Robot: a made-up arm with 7 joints.
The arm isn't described. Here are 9 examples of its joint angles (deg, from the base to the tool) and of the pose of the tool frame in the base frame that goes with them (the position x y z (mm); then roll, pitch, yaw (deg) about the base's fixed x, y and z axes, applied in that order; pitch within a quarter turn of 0, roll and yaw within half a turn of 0).
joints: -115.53 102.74 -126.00 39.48 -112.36 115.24 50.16
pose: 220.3 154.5 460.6 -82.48 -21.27 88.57
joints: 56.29 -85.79 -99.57 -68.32 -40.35 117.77 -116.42
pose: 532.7 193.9 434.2 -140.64 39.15 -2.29
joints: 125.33 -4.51 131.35 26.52 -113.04 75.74 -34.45
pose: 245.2 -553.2 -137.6 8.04 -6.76 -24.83
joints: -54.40 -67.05 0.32 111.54 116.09 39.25 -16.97
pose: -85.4 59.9 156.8 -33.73 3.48 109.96
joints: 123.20 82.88 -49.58 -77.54 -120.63 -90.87 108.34
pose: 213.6 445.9 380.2 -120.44 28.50 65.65
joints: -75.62 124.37 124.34 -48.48 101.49 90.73 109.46
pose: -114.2 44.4 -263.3 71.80 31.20 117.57
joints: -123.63 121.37 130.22 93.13 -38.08 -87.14 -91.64
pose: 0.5 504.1 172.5 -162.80 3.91 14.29
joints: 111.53 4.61 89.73 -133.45 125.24 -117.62 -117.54
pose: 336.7 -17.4 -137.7 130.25 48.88 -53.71
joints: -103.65 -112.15 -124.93 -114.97 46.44 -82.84 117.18
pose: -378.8 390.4 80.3 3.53 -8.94 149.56
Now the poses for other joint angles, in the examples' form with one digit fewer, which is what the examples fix.
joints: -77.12 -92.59 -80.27 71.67 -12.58 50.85 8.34
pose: -162 -699 -93 21.3 -33.2 -23.7
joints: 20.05 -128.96 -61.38 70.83 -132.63 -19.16 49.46
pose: -448 -95 690 -86.5 -10.5 168.5
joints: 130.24 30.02 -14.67 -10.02 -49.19 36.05 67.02
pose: 453 -564 427 -141.9 10.3 -114.8
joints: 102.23 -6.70 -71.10 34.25 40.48 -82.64 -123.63
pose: 544 -370 272 -108.7 71.2 -84.5
